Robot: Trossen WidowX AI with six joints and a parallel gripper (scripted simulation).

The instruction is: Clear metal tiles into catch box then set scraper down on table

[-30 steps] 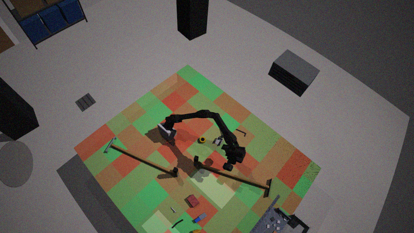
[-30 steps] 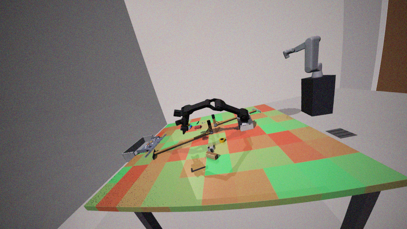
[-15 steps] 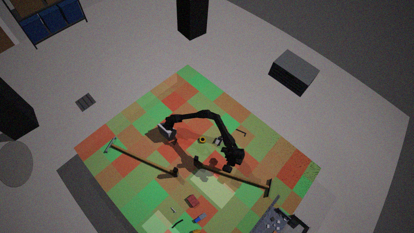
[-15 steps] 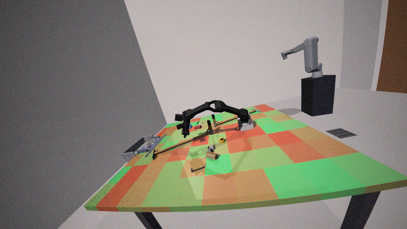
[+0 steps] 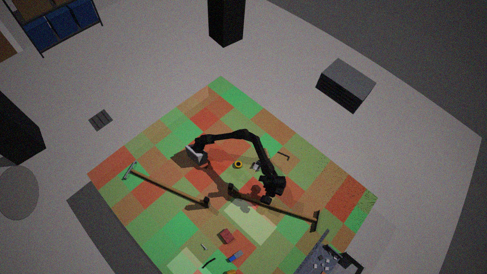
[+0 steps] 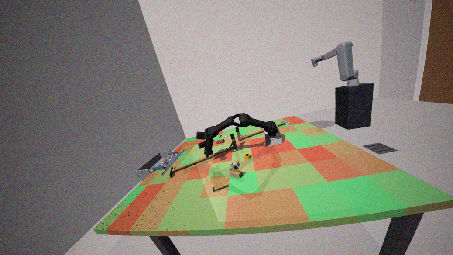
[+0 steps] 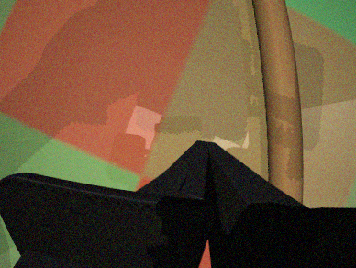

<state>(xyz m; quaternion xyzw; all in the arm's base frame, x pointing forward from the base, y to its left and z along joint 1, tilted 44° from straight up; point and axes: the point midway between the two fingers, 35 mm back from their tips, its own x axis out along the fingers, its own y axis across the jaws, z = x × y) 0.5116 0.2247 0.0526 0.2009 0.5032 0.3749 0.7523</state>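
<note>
Right now my gripper tip is 4 cm short of the long scraper, 4 cm to the left of it and 1 cm below it. Also, from my gripper tip: wooden block 26 cm behind, 17 cm to the left, 3 cm below; then yellow tape roll 32 cm behind, 3 cm to the right, 4 cm below; then hex key 16 cm behind, 28 cm to the left, 5 cm below.
</note>
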